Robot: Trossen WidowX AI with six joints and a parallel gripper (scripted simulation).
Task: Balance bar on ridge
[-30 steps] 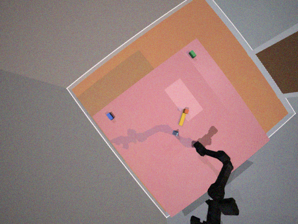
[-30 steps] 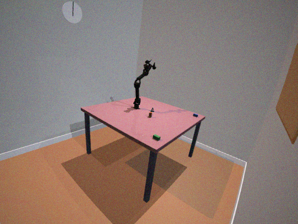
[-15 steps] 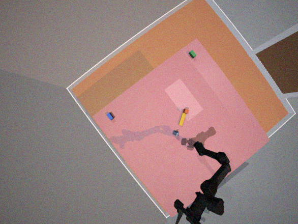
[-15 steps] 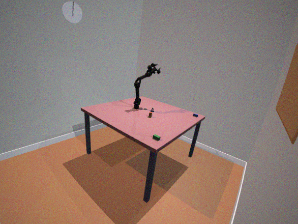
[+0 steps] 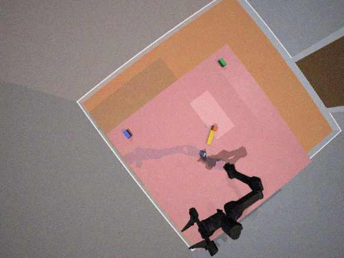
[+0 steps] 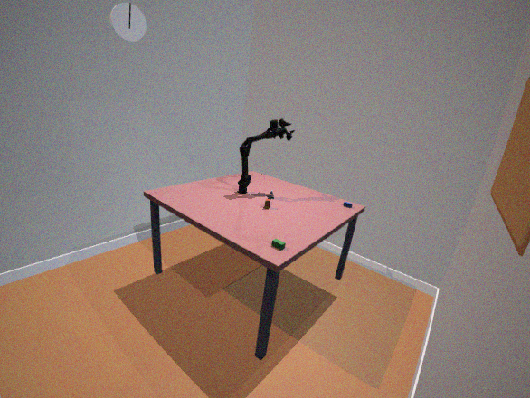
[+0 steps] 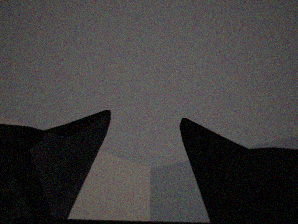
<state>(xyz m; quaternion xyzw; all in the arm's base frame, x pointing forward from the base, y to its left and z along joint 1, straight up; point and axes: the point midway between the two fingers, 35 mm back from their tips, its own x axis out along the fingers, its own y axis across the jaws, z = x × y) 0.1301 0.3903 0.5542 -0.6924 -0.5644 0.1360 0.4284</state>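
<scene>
The dark ridge is 90 mm ahead of my gripper tip, 320 mm to the right of it and 530 mm below it. From my gripper tip the other things lie so: green block 600 mm ahead, 920 mm to the right, 550 mm below; blue block 600 mm ahead, 80 mm to the left, 550 mm below.
</scene>
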